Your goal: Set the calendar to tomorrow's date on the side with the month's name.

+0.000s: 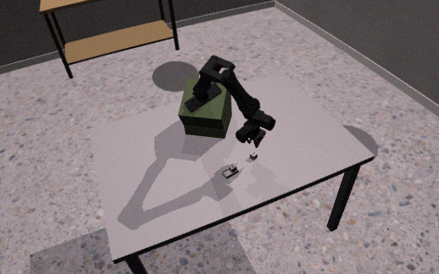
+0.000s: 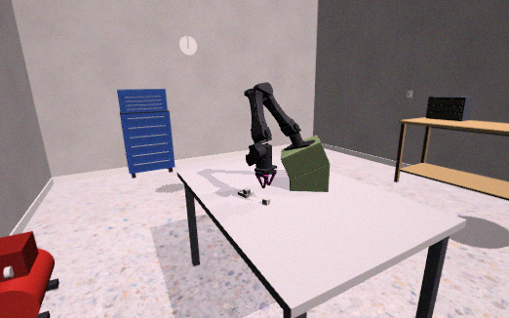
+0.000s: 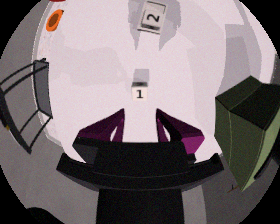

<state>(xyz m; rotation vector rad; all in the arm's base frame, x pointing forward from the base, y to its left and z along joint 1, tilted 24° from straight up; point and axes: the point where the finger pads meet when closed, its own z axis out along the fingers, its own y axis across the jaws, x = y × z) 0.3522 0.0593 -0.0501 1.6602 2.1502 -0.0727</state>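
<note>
The white cube lies 8 cm below my hand. From my hand the other things lie so: calendar tray (1 cm ahead, 16 cm to the right, 9 cm below).
</note>
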